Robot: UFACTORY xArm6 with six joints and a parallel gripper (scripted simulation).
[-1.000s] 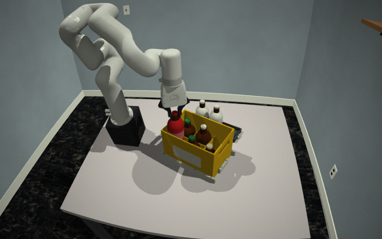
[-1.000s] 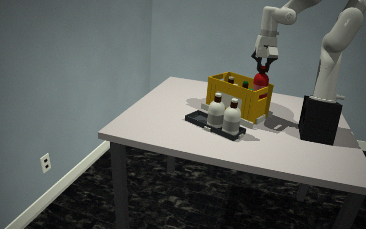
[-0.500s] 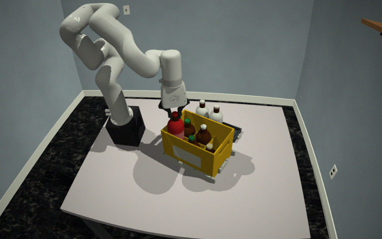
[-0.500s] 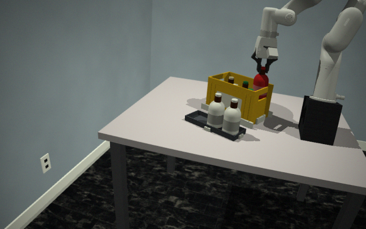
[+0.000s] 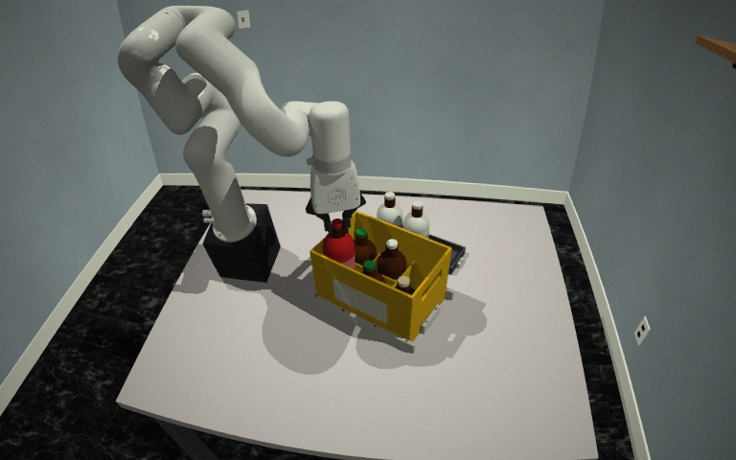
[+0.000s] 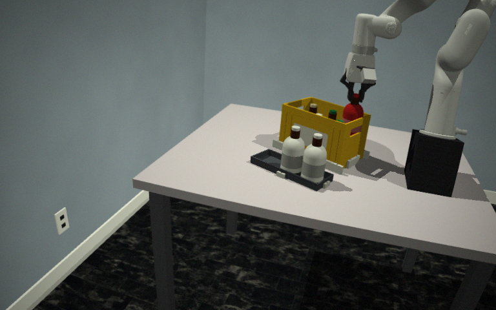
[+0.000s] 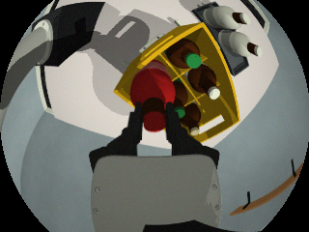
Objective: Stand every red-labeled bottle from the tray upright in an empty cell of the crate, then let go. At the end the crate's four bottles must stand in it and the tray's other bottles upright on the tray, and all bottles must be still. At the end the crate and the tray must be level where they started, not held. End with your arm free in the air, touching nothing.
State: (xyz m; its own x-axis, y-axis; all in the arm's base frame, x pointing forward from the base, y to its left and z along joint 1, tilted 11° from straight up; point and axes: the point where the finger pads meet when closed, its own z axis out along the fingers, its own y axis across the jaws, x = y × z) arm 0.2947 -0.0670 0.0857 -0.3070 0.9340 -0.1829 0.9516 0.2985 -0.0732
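Now: the red-labeled bottle 70 mm below my hand. Also, from my hand: crate 100 mm ahead, 10 mm to the right, 160 mm below.
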